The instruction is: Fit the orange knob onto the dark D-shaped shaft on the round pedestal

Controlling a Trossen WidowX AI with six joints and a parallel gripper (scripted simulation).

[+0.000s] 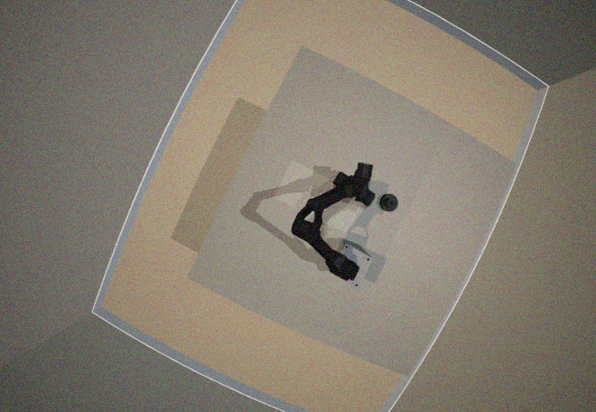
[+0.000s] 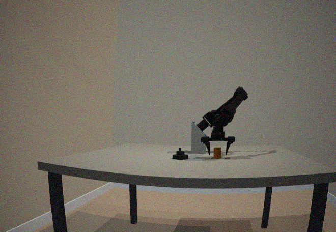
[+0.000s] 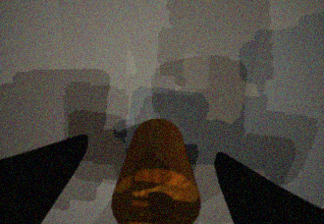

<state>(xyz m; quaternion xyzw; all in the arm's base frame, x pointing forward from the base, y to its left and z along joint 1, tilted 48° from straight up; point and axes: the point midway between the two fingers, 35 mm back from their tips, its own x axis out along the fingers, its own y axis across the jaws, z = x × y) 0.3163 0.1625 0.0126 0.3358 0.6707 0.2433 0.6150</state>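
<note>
The orange knob lies 1 cm above my gripper tip. Also, from my gripper tip: dark round pedestal (21 cm to the right, 2 cm ahead, 1 cm above).
</note>
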